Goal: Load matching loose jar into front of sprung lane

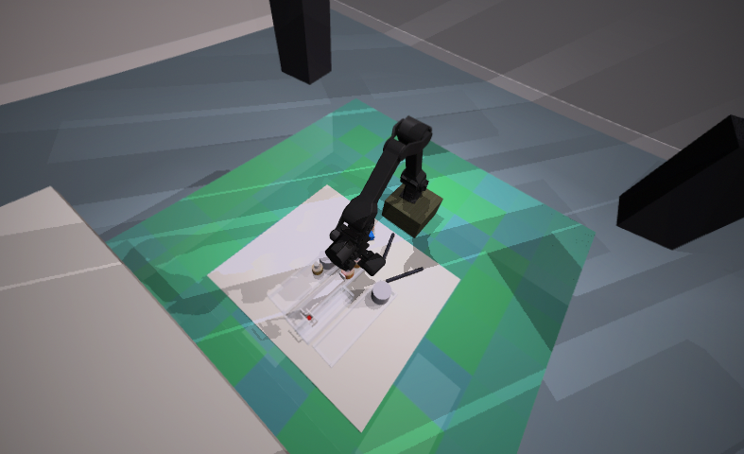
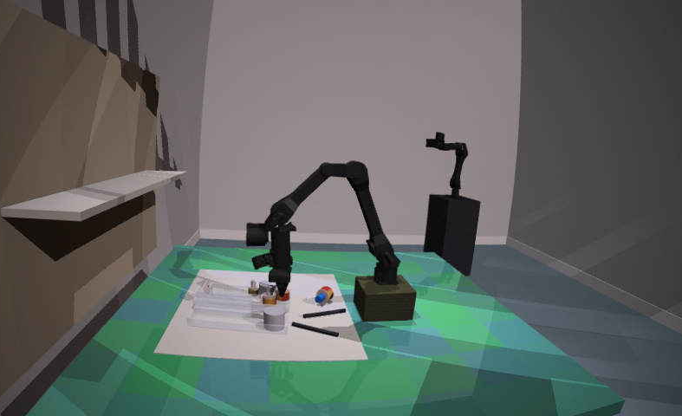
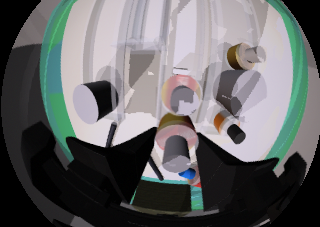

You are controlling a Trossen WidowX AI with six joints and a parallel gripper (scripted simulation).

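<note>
Now: the clear sprung lane 150 mm ahead of my gripper tip and 30 mm below it. The rest, counted from my gripper tip: red mark (230 mm ahead, 10 mm to the right, 20 mm above).
</note>
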